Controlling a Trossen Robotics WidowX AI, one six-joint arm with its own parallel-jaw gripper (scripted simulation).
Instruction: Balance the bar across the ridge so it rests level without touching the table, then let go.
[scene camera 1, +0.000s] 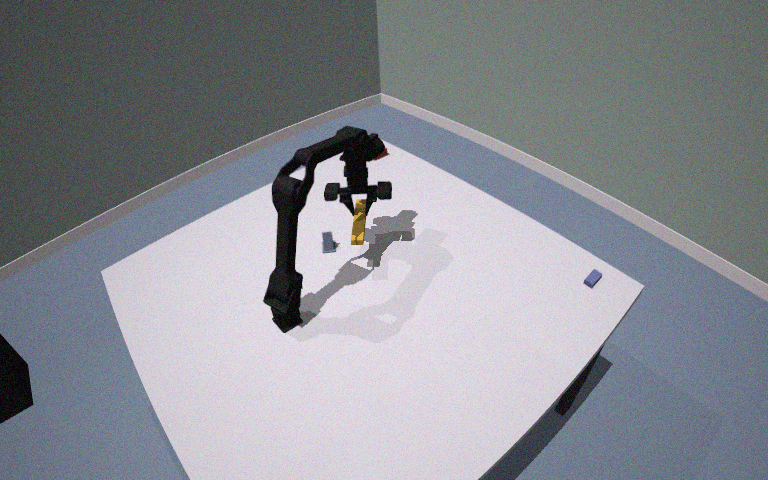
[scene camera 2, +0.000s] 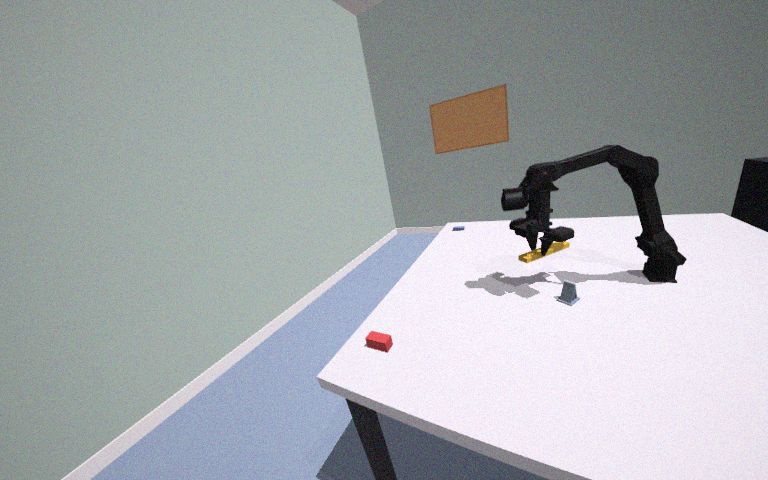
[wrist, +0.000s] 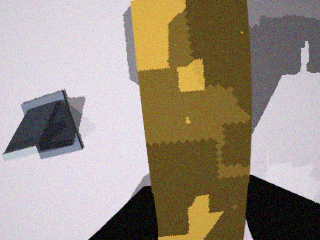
Scene:
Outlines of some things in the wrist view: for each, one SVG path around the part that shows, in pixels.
The gripper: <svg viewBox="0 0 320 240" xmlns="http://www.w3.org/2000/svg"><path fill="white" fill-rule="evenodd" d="M152 187L141 187L133 195L135 197L129 200L124 207L121 207L120 211L115 213L111 220L105 223L103 228L100 228L88 240L159 240L155 196L153 196ZM249 175L245 220L248 221L249 233L251 233L253 240L320 240L320 203L317 204L313 200L305 199L304 196L289 192L288 189L281 188L279 185L276 187L271 181L268 183L268 181L261 179L261 177L259 179L259 177Z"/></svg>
A yellow bar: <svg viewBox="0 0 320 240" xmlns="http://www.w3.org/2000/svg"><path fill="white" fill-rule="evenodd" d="M131 1L133 33L135 33L133 44L135 44L145 143L147 143L152 193L155 196L159 240L244 240L245 204L247 204L249 175L251 175L252 67L247 0Z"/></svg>

